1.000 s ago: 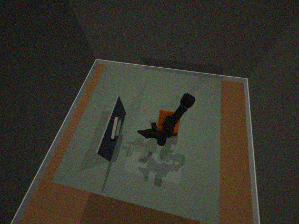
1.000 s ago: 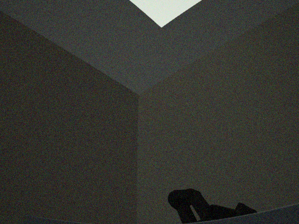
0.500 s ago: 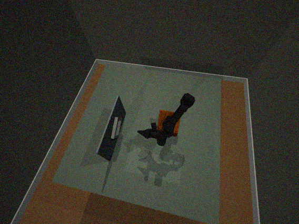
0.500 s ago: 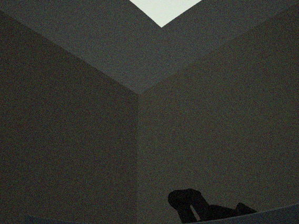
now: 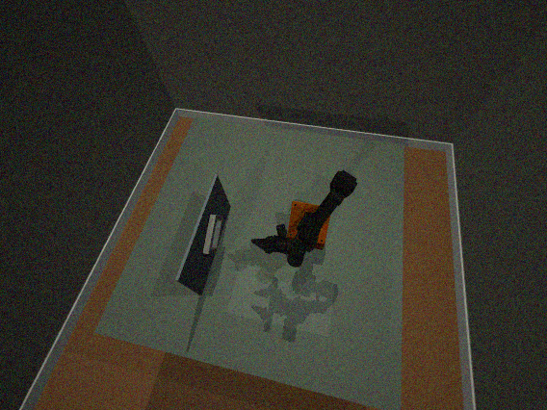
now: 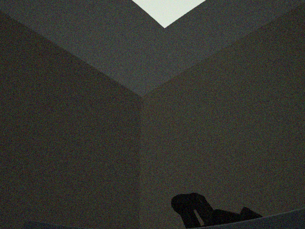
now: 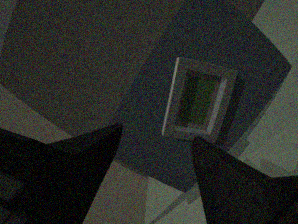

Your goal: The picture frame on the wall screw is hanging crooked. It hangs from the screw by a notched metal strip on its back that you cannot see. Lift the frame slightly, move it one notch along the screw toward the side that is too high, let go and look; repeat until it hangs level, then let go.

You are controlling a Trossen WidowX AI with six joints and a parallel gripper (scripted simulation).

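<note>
The picture frame lies 200 mm ahead of my gripper tip, 90 mm below it and 30 mm to the right of it. Round my gripper tip: wall panel: 210 mm ahead, 100 mm below, 20 mm to the right.
</note>
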